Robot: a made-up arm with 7 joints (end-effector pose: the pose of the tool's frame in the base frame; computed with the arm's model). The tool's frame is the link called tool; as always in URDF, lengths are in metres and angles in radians. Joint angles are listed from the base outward.
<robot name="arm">
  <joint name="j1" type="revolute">
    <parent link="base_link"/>
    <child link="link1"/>
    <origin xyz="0 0 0.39" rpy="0 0 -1.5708"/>
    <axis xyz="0 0 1"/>
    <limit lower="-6.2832" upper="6.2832" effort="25" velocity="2"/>
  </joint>
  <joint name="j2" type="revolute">
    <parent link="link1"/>
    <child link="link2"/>
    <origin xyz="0 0 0" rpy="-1.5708 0 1.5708"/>
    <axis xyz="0 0 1"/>
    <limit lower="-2.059" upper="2.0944" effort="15" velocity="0.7"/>
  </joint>
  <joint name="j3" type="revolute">
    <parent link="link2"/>
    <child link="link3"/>
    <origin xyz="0 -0.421 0" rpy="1.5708 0 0"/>
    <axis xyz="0 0 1"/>
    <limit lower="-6.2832" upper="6.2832" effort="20" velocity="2.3"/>
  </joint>
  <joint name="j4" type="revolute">
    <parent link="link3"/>
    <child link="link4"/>
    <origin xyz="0.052 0 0" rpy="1.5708 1.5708 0"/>
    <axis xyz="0 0 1"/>
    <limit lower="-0.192" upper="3.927" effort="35" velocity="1.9"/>
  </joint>
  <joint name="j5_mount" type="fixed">
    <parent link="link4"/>
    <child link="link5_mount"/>
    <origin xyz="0.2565 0.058 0" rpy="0 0 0"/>
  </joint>
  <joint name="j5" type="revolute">
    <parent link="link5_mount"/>
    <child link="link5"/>
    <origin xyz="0.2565 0.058 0" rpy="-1.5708 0 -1.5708"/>
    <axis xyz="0 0 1"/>
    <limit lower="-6.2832" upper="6.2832" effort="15" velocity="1.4"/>
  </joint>
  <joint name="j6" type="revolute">
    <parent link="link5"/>
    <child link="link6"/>
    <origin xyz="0 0 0" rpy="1.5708 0 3.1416"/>
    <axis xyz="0 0 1"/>
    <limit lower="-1.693" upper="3.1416" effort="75" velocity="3"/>
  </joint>
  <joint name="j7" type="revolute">
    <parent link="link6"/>
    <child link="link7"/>
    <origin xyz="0.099 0.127 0" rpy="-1.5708 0 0"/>
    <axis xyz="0 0 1"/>
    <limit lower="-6.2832" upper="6.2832" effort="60" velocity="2.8"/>
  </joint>
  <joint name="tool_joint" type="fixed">
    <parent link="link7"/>
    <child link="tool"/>
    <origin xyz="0 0 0" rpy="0 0 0"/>
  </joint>
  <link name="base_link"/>
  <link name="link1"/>
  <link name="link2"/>
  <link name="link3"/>
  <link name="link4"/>
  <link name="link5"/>
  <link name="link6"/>
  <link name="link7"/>
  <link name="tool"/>
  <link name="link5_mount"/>
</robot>
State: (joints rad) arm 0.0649 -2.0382 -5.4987 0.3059 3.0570 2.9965 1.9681
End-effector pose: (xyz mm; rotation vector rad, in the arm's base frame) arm -236.9 270.6 584.2 -2.6835 -0.5913 1.4719
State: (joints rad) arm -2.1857 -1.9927 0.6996 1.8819 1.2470 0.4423 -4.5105
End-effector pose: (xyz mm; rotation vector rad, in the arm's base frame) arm 837.6 503.5 558.0 -1.3526 0.8466 -2.1640
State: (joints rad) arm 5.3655 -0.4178 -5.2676 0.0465 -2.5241 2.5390 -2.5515
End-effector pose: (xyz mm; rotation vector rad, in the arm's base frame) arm 316.9 -51.5 458.9 -0.3425 -0.0266 -3.0845
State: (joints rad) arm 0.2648 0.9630 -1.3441 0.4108 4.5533 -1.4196 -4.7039
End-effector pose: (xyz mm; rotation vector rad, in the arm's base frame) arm 232.1 -219.1 256.1 -2.4594 1.0023 -0.1554
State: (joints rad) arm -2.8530 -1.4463 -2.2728 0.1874 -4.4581 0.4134 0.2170
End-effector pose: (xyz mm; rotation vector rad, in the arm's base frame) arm -234.9 128.1 154.1 1.4765 -1.1154 -1.6779
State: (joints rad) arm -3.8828 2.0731 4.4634 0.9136 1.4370 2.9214 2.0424
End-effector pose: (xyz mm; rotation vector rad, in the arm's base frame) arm 150.3 478.9 260.1 1.1192 -1.9577 -0.1041
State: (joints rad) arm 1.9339 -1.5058 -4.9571 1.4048 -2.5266 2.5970 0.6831
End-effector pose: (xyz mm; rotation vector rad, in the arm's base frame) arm -269.8 -708.1 642.6 -1.0453 1.2387 -1.4912
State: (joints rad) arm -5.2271 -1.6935 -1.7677 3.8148 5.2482 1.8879 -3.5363
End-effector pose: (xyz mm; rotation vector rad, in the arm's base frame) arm -712.5 -546.6 224.8 2.5632 1.1534 0.4135
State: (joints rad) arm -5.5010 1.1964 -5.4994 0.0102 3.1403 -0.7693 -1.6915
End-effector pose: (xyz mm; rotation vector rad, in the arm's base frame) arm -80.0 -65.8 338.7 1.3853 0.4166 -0.9330
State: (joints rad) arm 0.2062 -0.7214 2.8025 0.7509 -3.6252 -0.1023 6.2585
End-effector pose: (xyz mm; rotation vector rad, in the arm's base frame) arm -355.8 143.4 73.3 -2.8150 -0.6452 -0.1527
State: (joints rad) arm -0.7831 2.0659 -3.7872 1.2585 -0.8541 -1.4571 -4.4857
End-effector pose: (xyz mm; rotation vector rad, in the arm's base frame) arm 628.5 -297.8 582.2 1.1549 0.4214 -0.0271
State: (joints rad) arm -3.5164 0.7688 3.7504 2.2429 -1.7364 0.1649 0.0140
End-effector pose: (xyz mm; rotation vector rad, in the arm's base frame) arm -215.7 458.8 1298.6 -0.0815 0.3311 1.4369
